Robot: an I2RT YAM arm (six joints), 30 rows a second.
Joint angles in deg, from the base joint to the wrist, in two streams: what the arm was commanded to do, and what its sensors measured. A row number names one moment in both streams.
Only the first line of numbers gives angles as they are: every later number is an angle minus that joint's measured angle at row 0.
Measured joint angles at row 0:
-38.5 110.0 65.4 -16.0 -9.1 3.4
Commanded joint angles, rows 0 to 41:
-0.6 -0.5 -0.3 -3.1 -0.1 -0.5
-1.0 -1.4 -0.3 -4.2 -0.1 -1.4
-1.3 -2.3 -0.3 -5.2 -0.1 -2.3
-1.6 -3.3 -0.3 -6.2 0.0 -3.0
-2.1 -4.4 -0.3 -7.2 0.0 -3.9
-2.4 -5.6 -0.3 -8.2 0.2 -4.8
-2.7 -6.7 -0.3 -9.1 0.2 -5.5
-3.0 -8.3 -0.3 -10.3 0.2 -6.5
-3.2 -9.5 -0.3 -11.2 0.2 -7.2
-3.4 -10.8 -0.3 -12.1 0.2 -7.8
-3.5 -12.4 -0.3 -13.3 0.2 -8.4
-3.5 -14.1 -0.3 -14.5 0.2 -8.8
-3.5 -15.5 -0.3 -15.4 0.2 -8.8
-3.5 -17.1 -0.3 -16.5 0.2 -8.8
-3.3 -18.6 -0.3 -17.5 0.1 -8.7
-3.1 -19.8 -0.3 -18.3 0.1 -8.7
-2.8 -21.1 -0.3 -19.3 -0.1 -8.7
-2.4 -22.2 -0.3 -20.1 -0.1 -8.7
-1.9 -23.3 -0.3 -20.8 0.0 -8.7
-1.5 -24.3 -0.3 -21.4 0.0 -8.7
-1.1 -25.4 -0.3 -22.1 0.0 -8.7
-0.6 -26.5 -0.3 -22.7 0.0 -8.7
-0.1 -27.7 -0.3 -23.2 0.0 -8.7
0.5 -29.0 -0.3 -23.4 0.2 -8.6
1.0 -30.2 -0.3 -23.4 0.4 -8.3
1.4 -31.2 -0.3 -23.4 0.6 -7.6
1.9 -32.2 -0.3 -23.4 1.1 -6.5
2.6 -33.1 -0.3 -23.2 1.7 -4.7
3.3 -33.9 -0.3 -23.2 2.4 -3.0
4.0 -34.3 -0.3 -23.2 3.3 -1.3
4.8 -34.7 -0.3 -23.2 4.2 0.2
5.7 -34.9 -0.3 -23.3 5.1 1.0
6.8 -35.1 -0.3 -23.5 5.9 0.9
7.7 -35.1 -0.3 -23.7 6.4 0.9
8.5 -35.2 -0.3 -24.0 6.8 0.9
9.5 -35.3 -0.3 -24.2 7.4 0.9
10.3 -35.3 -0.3 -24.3 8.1 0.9
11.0 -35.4 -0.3 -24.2 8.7 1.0
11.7 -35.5 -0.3 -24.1 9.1 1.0
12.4 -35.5 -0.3 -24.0 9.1 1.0
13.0 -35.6 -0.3 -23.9 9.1 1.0
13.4 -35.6 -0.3 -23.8 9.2 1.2
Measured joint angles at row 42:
12.2 -34.6 -0.2 -24.1 7.0 -0.4
